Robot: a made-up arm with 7 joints. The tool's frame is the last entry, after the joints.
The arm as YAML. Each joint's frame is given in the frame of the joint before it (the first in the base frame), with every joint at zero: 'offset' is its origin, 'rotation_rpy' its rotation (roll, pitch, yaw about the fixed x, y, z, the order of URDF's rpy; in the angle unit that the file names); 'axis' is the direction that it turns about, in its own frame. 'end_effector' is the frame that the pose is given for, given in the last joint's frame.
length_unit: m
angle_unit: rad
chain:
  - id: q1
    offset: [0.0, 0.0, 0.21]
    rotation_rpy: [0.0, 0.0, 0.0]
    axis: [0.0, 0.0, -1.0]
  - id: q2
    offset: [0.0, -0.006, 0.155]
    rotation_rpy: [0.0, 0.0, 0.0]
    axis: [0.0, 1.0, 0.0]
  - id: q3
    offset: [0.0, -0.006, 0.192]
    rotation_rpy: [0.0, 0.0, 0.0]
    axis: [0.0, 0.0, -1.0]
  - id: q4
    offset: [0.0, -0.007, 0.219]
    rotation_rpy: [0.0, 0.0, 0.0]
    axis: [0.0, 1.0, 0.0]
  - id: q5
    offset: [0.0, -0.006, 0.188]
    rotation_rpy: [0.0, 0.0, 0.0]
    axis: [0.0, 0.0, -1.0]
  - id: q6
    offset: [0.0, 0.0, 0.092]
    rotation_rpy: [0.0, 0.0, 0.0]
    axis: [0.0, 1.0, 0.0]
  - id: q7
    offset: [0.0, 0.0, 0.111]
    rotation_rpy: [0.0, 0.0, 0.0]
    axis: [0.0, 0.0, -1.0]
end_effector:
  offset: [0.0, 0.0, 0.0]
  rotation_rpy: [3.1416, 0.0, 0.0]
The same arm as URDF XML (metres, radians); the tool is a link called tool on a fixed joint. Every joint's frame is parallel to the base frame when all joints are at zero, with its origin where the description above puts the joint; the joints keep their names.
<robot name="arm">
  <joint name="q1" type="continuous">
    <parent link="base"/>
    <child link="link1"/>
    <origin xyz="0 0 0.21" rpy="0 0 0"/>
    <axis xyz="0 0 -1"/>
  </joint>
  <joint name="q2" type="continuous">
    <parent link="link1"/>
    <child link="link2"/>
    <origin xyz="0 -0.006 0.155" rpy="0 0 0"/>
    <axis xyz="0 1 0"/>
  </joint>
  <joint name="q3" type="continuous">
    <parent link="link2"/>
    <child link="link3"/>
    <origin xyz="0 -0.006 0.192" rpy="0 0 0"/>
    <axis xyz="0 0 -1"/>
  </joint>
  <joint name="q4" type="continuous">
    <parent link="link3"/>
    <child link="link4"/>
    <origin xyz="0 -0.007 0.219" rpy="0 0 0"/>
    <axis xyz="0 1 0"/>
  </joint>
  <joint name="q5" type="continuous">
    <parent link="link4"/>
    <child link="link5"/>
    <origin xyz="0 -0.006 0.188" rpy="0 0 0"/>
    <axis xyz="0 0 -1"/>
  </joint>
  <joint name="q6" type="continuous">
    <parent link="link5"/>
    <child link="link6"/>
    <origin xyz="0 0 0.092" rpy="0 0 0"/>
    <axis xyz="0 1 0"/>
  </joint>
  <joint name="q7" type="continuous">
    <parent link="link6"/>
    <child link="link7"/>
    <origin xyz="0 0 0.111" rpy="0 0 0"/>
    <axis xyz="0 0 -1"/>
  </joint>
  <joint name="tool_joint" type="fixed">
    <parent link="link7"/>
    <child link="tool"/>
    <origin xyz="0 0 0" rpy="-3.1416 0 0"/>
  </joint>
  <link name="base"/>
  <link name="link1"/>
  <link name="link2"/>
  <link name="link3"/>
  <link name="link4"/>
  <link name="link5"/>
  <link name="link6"/>
  <link name="link7"/>
  <link name="tool"/>
</robot>

